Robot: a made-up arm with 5 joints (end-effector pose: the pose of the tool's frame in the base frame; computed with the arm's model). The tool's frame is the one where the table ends.
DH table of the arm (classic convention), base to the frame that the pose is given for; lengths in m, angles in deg. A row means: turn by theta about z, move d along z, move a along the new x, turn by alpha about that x. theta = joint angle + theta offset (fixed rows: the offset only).
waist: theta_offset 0; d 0.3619; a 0; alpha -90.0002
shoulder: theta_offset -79.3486; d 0; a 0.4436; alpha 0
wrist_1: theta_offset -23.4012; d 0; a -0.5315; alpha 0
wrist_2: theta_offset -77.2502; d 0; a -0.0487; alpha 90.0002
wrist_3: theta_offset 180; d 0.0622; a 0; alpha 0
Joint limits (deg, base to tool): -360..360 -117.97..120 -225..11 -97..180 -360..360
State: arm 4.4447 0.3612 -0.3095 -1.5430 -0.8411
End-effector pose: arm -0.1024 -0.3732 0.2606 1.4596 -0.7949 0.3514
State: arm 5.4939 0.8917 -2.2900 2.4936 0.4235
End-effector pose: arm 0.6259 -0.6307 0.5267 -2.0802 1.4428 1.5182
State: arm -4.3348 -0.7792 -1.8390 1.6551 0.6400
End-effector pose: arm 0.0043 -0.0108 1.2418 -1.7424 -1.3362 -0.3134
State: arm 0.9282 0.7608 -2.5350 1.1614 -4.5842
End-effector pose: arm 0.5511 0.7362 0.8178 -2.3550 0.9554 -0.2045
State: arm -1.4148 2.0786 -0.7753 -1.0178 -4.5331
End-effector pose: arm -0.0153 0.0975 -0.2453 -0.0357 -3.0633 -0.4341
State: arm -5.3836 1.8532 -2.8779 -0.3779 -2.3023
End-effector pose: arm 0.6028 0.7590 0.0303 -0.0578 1.9173 1.2376
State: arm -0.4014 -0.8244 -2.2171 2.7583 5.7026
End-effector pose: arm -0.2441 0.1036 1.1995 2.9729 0.2671 0.3752
